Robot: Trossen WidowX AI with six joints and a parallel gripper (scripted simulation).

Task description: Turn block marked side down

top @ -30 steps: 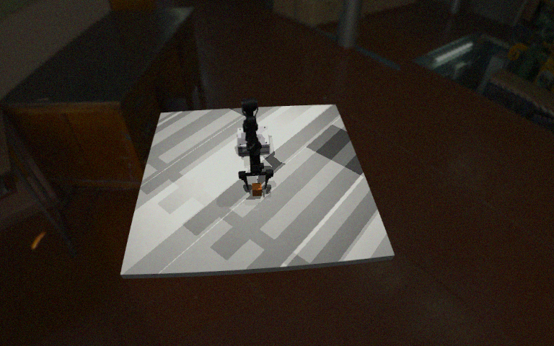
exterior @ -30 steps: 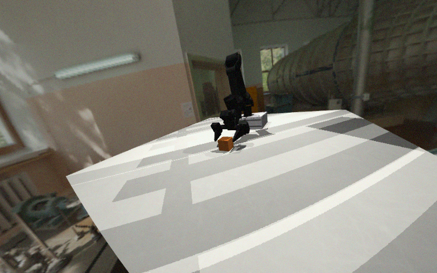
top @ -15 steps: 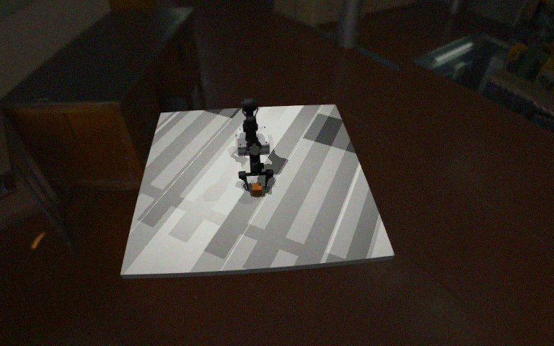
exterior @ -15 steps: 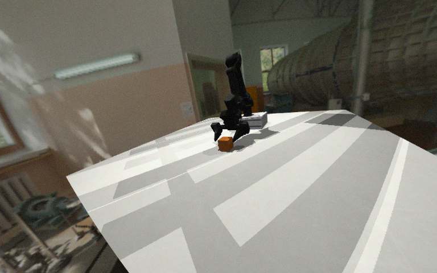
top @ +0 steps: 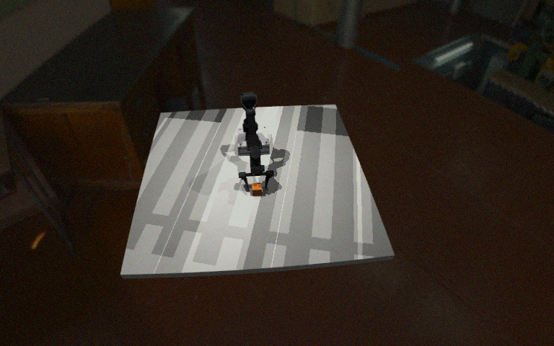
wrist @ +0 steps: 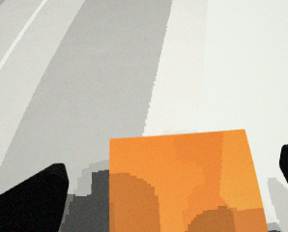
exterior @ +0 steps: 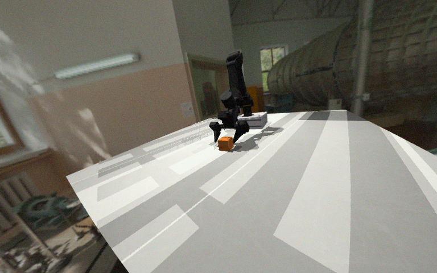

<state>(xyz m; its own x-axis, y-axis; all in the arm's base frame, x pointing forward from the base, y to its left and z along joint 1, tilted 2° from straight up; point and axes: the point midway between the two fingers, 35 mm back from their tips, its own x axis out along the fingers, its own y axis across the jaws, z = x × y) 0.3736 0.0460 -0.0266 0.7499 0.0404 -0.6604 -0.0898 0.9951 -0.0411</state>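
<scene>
My gripper tip is 3 cm past the orange block and 1 cm above it.
</scene>
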